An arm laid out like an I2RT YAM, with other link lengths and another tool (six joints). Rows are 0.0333 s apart.
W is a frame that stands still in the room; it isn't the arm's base.
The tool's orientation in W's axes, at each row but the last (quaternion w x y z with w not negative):
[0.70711, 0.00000, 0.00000, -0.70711]
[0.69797, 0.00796, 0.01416, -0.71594]
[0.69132, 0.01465, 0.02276, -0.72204]
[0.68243, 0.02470, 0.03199, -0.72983]
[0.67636, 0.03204, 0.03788, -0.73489]
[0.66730, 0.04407, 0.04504, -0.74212]
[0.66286, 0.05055, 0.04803, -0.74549]
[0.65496, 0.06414, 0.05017, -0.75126]
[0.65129, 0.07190, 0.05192, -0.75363]
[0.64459, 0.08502, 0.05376, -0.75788]
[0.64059, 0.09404, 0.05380, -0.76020]
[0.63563, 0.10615, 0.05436, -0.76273]
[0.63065, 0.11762, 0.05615, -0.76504]
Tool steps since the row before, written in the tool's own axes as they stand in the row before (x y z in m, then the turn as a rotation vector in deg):
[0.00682, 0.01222, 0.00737, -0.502, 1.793, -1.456]
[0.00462, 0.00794, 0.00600, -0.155, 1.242, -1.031]
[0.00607, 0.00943, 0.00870, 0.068, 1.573, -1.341]
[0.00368, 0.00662, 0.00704, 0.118, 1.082, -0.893]
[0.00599, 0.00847, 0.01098, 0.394, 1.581, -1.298]
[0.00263, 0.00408, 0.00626, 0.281, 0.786, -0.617]
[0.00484, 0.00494, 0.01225, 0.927, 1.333, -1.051]
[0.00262, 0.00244, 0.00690, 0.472, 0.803, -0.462]
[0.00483, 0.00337, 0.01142, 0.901, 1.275, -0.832]
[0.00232, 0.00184, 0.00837, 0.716, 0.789, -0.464]
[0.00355, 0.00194, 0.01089, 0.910, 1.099, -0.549]
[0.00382, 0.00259, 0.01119, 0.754, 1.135, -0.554]
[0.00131, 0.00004, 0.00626, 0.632, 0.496, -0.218]
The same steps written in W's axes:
[0.01222, -0.00682, 0.00737, 1.793, 0.502, -1.456]
[0.00787, -0.00501, 0.00578, 1.237, 0.156, -1.037]
[0.00924, -0.00692, 0.00825, 1.555, -0.064, -1.362]
[0.00641, -0.00467, 0.00664, 1.065, -0.118, -0.914]
[0.00799, -0.00772, 0.01023, 1.537, -0.392, -1.350]
[0.00375, -0.00381, 0.00585, 0.755, -0.282, -0.654]
[0.00420, -0.00703, 0.01144, 1.229, -0.921, -1.176]
[0.00185, -0.00400, 0.00640, 0.746, -0.498, -0.525]
[0.00219, -0.00716, 0.01044, 1.168, -0.921, -0.958]
[0.00096, -0.00415, 0.00779, 0.695, -0.733, -0.574]
[0.00053, -0.00596, 0.00996, 0.975, -0.957, -0.686]
[0.00086, -0.00658, 0.01012, 1.037, -0.813, -0.653]
[-0.00088, -0.00272, 0.00572, 0.397, -0.649, -0.338]

